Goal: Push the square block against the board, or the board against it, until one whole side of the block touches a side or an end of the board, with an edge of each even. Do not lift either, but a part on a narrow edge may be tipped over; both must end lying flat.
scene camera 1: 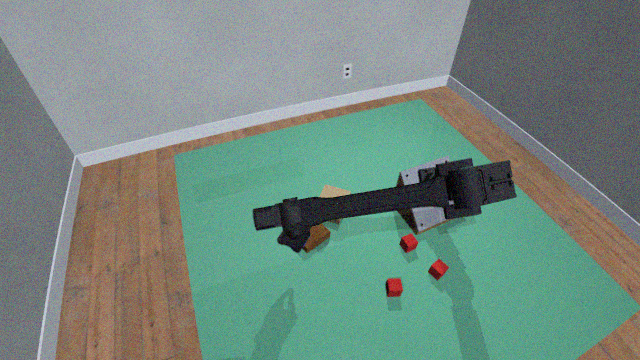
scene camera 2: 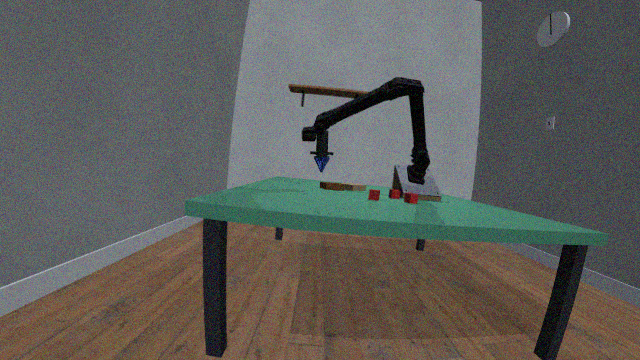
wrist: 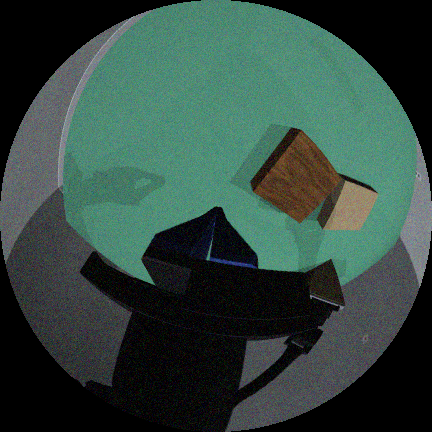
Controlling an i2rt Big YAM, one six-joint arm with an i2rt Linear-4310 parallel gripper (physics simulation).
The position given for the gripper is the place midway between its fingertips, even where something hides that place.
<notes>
The gripper [wrist: 217, 212] is shut and holds nothing. Also in view: a dark brown square block [wrist: 296, 177]. A pale tan board [wrist: 346, 207] rests on the table.
</notes>
